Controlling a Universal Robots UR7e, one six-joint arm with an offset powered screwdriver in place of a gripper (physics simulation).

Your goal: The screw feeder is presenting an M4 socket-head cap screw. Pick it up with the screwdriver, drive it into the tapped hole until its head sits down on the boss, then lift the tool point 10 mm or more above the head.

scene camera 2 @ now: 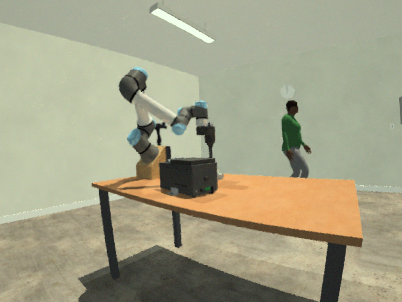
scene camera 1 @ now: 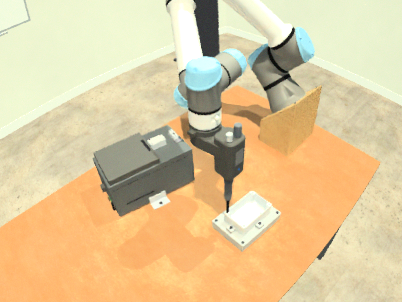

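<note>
My screwdriver (scene camera 1: 227,211) points straight down, with its thin dark bit at the left corner of the white open-topped housing (scene camera 1: 246,224). The bit tip is at or just above the corner's rim. Whether a screw is on the bit, and the tapped hole under it, are too small to make out. The housing sits on a pale base plate (scene camera 1: 250,237). The dark grey screw feeder (scene camera 1: 155,176) (scene camera 2: 186,177) stands left of the screwdriver in scene camera 1. In scene camera 2 the feeder hides the bit tip and most of the housing.
A small white bracket (scene camera 1: 160,201) sticks out at the feeder's foot. A tan angled board (scene camera 1: 287,131) (scene camera 2: 146,169) stands by the arm's base on the orange table (scene camera 1: 320,175) (scene camera 2: 280,200). A person in green (scene camera 2: 291,132) is beyond the table.
</note>
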